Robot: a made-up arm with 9 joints. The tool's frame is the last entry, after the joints.
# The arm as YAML. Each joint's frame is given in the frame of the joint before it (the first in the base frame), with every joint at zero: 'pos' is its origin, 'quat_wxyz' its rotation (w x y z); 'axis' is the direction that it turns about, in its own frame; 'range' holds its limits. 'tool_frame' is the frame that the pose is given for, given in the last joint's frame.
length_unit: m
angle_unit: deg
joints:
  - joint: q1
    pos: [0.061, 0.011, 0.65]
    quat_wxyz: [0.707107, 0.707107, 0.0, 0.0]
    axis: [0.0, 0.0, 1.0]
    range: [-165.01, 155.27]
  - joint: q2
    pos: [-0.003, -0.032, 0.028]
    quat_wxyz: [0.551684, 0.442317, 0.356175, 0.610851]
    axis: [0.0, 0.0, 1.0]
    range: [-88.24, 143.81]
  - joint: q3
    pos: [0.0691, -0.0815, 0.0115]
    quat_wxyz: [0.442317, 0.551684, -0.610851, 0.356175]
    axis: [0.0, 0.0, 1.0]
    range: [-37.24, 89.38]
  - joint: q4
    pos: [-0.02, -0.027, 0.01]
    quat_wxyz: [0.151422, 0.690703, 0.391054, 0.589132]
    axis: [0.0, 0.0, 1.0]
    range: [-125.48, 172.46]
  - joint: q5
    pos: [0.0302, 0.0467, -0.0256]
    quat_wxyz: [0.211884, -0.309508, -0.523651, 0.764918]
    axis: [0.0, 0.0, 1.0]
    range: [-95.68, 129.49]
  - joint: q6
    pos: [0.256, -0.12, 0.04]
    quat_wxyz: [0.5, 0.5, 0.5, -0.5]
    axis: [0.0, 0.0, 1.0]
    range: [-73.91, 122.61]
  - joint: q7
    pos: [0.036, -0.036, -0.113]
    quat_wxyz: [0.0, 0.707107, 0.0, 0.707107]
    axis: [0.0, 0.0, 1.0]
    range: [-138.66, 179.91]
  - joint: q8
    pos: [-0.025, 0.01, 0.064]
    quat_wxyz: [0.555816, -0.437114, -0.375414, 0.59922]
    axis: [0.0, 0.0, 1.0]
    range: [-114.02, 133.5]
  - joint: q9
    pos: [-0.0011, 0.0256, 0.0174]
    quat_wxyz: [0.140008, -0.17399, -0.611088, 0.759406]
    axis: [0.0, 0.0, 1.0]
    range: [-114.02, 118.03]
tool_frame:
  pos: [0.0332, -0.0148, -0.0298]
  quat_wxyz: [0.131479, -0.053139, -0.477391, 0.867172]
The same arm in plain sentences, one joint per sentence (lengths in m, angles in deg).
The arm has nine revolute joints in a row. What follows holds with every joint at zero, and every direction is one of the base frame's.
Joint 1 sits 0.061 m along +x and 0.011 m along +y and 0.65 m along +z from the base frame's origin and rotates about -y, from -165.01 to 155.27 deg.
Joint 2 sits 0.003 m along -x and 0.028 m along -y and 0.032 m along -z from joint 1 and rotates about the direction (0.933372, -0.35499, -0.052898), from -88.24 to 143.81 deg.
Joint 3 sits 0.04 m along +x and 0.061 m along +y and 0.0789 m along +z from joint 2 and rotates about +y, from -37.24 to 89.38 deg.
Joint 4 sits 0.02 m along -x and 0.01 m along +y and 0.027 m along +z from joint 3 and rotates about the direction (0.93226, -0.259989, -0.251589), from -125.48 to 172.46 deg.
Joint 5 sits 0.007 m along -x and 0.0589 m along +y and 0.015 m along +z from joint 4 and rotates about -y, from -95.68 to 129.49 deg.
Joint 6 sits 0.12 m along +x and 0.04 m along -y and 0.256 m along +z from joint 5 and rotates about +x, from -73.91 to 122.61 deg.
Joint 7 sits 0.113 m along -x and 0.036 m along +y and 0.036 m along -z from joint 6 and rotates about +y, from -138.66 to 179.91 deg.
Joint 8 sits 0.025 m along -x and 0.064 m along +y and 0.01 m along -z from joint 7 and rotates about the direction (-0.941177, 0.335992, -0.035999), from -114.02 to 133.5 deg.
Joint 9 sits 0.025 m along -x and 0.018 m along -y and 0.003 m along +z from joint 8 and rotates about the direction (0.115895, 0.934061, 0.337786), from -114.02 to 118.03 deg.
The tool frame, which is the frame that the pose is given for, sits 0.02 m along -x and 0.037 m along -y and 0.021 m along +z from joint 9; its axes are the base frame's turned by roll -94.26, pitch 62.64 and yaw 43.36 deg (as in URDF: about the fixed x, then y, then z).

